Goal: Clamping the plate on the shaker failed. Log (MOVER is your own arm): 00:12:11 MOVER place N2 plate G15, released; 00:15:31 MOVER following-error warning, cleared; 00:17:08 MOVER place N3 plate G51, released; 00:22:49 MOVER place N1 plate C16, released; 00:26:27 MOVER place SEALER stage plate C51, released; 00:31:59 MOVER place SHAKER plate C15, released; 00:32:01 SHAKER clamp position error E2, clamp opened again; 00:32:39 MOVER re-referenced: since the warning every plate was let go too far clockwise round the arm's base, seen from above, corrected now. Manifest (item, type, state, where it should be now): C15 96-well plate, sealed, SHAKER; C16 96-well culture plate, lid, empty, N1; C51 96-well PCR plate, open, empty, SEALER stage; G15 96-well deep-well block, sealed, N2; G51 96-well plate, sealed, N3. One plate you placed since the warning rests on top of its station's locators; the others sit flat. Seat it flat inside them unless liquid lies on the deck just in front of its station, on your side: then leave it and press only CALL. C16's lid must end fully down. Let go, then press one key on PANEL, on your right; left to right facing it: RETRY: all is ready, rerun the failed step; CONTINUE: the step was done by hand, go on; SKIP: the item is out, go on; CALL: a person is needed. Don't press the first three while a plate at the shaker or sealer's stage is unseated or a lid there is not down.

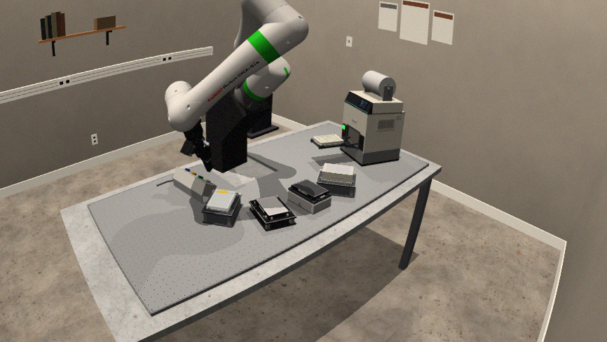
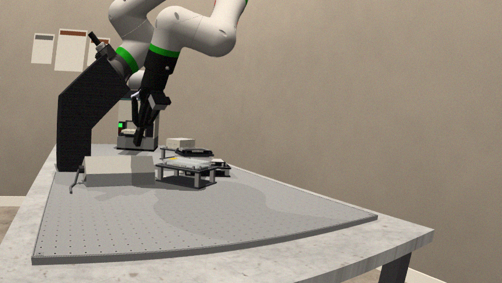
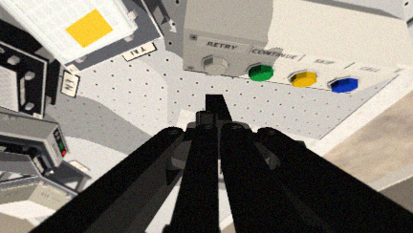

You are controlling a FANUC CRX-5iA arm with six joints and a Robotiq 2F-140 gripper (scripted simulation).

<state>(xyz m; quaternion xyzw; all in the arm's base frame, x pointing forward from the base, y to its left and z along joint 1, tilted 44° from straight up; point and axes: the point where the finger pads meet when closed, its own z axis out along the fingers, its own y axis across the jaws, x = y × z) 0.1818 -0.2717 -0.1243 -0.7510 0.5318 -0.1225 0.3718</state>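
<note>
The grey retry key is 8 cm below my hand. Round my hand: lidded culture plate 15 cm ahead, 7 cm below, 6 cm to the right; dark sealed plate 33 cm ahead, 25 cm to the left, 8 cm below.
</note>
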